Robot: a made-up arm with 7 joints. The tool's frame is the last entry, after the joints. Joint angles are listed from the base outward. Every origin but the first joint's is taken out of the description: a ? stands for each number. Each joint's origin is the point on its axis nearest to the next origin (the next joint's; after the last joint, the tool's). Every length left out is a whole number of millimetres.
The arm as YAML. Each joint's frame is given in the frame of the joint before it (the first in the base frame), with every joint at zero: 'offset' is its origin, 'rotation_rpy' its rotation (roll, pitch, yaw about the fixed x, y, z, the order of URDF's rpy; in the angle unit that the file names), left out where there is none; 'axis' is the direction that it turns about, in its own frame. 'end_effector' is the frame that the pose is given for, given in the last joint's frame.
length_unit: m
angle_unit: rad
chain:
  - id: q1
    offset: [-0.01, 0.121, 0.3]
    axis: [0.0, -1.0, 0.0]
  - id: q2
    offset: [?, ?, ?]
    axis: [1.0, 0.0, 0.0]
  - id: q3
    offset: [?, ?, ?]
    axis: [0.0, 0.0, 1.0]
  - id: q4
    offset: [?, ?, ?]
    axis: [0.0, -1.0, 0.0]
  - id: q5
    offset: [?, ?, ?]
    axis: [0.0, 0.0, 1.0]
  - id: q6
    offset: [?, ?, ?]
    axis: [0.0, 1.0, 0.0]
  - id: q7
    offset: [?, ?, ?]
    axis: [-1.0, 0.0, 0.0]
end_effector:
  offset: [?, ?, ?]
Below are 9 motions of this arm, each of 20 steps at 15 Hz.
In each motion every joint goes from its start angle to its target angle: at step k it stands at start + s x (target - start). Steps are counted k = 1, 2, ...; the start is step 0. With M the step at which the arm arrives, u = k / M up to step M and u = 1 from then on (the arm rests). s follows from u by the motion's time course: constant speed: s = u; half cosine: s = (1 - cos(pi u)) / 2; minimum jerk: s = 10 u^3 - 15 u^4 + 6 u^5.
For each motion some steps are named. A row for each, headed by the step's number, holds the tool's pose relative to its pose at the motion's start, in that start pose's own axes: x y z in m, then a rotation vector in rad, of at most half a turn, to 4 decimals.
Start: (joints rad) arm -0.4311 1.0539 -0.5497 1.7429 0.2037 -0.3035 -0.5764
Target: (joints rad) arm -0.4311 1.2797 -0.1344 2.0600 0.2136 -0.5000 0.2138
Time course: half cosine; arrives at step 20
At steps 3, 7, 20:
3: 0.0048 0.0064 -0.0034 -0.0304 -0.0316 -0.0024
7: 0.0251 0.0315 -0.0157 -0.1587 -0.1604 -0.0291
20: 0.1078 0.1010 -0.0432 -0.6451 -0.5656 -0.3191

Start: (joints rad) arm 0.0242 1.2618 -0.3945 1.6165 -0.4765 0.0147 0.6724
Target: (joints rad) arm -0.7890 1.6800 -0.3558 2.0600 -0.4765 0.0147 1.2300
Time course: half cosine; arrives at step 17
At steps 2, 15, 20:
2: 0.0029 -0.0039 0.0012 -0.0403 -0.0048 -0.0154
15: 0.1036 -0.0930 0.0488 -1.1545 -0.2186 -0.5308
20: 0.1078 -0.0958 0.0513 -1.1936 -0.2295 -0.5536

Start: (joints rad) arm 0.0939 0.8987 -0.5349 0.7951 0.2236 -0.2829 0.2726
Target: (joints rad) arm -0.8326 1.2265 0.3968 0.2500 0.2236 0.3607 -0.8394
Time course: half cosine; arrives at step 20
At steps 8, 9, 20:
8: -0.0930 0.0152 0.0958 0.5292 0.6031 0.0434
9: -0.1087 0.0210 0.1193 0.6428 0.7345 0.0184
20: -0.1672 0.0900 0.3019 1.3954 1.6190 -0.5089

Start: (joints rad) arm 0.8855 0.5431 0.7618 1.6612 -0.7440 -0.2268 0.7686
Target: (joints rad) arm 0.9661 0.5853 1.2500 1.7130 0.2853 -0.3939 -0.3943
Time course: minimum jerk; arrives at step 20
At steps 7, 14, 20:
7: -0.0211 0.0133 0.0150 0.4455 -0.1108 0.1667
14: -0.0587 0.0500 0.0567 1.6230 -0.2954 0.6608
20: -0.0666 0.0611 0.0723 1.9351 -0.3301 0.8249

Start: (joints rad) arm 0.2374 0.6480 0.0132 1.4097 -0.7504 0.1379 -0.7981
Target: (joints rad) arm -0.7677 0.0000 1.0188 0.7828 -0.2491 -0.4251 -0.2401
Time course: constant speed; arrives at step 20
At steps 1, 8, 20:
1: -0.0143 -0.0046 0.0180 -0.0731 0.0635 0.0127
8: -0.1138 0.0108 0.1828 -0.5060 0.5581 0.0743
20: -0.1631 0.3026 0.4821 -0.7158 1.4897 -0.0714

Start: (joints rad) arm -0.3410 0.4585 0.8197 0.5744 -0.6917 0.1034 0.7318
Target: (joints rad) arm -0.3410 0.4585 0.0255 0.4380 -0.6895 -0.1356 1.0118
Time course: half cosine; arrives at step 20
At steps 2, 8, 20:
2: 0.0006 -0.0021 -0.0016 -0.0154 0.0041 -0.0195
8: 0.0032 -0.0303 -0.0212 -0.2220 0.0722 -0.2688
20: -0.0146 -0.0818 -0.0501 -0.6577 0.2925 -0.7383

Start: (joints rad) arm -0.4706 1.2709 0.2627 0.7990 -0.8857 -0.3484 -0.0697
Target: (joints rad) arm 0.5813 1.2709 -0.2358 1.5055 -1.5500 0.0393 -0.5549
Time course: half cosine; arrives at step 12
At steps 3, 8, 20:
3: 0.0210 0.0397 -0.0187 0.1987 -0.0006 -0.0854
8: 0.0793 0.2247 -0.0188 1.1105 0.1460 -0.4911
20: 0.0930 0.2955 0.0166 1.5037 0.2780 -0.6955

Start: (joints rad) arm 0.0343 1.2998 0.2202 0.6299 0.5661 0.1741 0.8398
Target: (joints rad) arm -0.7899 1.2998 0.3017 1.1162 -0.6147 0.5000 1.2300
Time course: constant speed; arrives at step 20
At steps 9, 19, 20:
9: 0.0029 -0.0555 -0.0334 -0.1980 0.7015 -0.4246
19: -0.0447 -0.1401 -0.0582 -0.2753 1.4049 -0.8878
20: -0.0521 -0.1488 -0.0583 -0.2732 1.4661 -0.9368

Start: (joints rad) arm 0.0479 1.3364 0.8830 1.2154 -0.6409 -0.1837 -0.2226
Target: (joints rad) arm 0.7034 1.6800 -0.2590 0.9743 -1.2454 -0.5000 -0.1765
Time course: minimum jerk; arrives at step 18
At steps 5, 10, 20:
5: 0.0080 -0.0071 -0.0079 -0.0656 -0.1114 -0.0918
10: 0.0058 -0.0173 -0.0205 -0.3315 -0.4492 -0.4783
20: -0.0329 -0.0100 -0.0105 -0.6492 -0.6433 -0.8352

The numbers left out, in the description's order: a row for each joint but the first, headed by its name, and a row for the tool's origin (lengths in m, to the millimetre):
q2: -0.002 0.0 -0.026
q3: 0.0 0.026 -0.232
q4: -0.024 -0.024 0.0
q5: -0.012 0.0 -0.304
q6: 0.014 0.023 0.0
q7: 0.007 0.0 0.01
tool: 0.0 -0.016 0.025

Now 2 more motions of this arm.
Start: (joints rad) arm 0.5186 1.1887 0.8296 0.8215 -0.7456 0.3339 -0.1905
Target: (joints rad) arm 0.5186 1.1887 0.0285 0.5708 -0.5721 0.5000 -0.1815
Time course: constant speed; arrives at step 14
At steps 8, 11, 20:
8: -0.0070 -0.0837 0.0404 -0.2222 -0.0624 -0.3367
11: -0.0209 -0.1093 0.0557 -0.2827 -0.0756 -0.4781
20: -0.0396 -0.1305 0.0697 -0.3285 -0.0849 -0.6259

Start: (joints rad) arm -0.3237 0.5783 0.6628 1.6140 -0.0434 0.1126 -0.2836
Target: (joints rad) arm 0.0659 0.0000 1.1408 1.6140 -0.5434 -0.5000 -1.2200
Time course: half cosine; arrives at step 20
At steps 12, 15, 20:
12: -0.0345 -0.0125 -0.0038 1.0055 -0.1372 0.1654
15: -0.0455 -0.0222 0.0005 1.2721 -0.1422 0.1925
20: -0.0527 -0.0319 0.0057 1.4527 -0.1394 0.2069

